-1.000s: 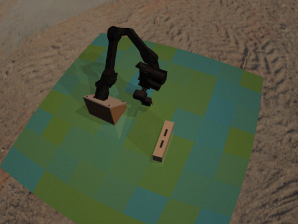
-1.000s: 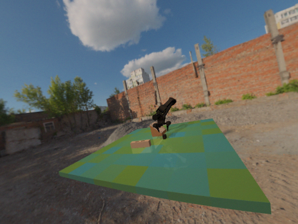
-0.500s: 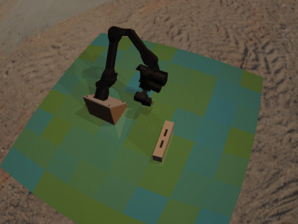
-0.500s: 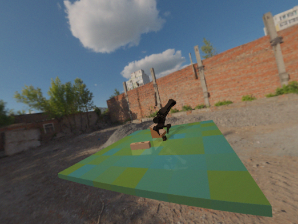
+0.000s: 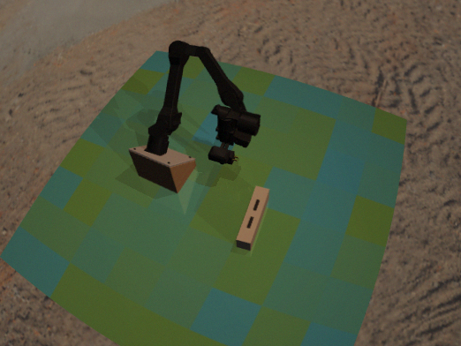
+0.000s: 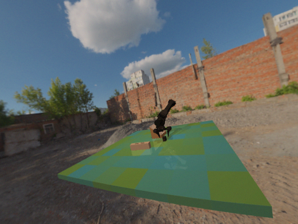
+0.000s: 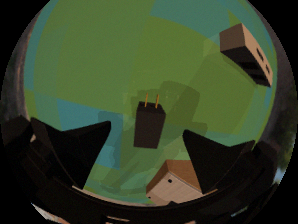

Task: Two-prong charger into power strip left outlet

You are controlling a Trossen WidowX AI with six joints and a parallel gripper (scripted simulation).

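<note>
The two-prong charger is 2 cm ahead of my gripper tip and 2 cm below it.
</note>
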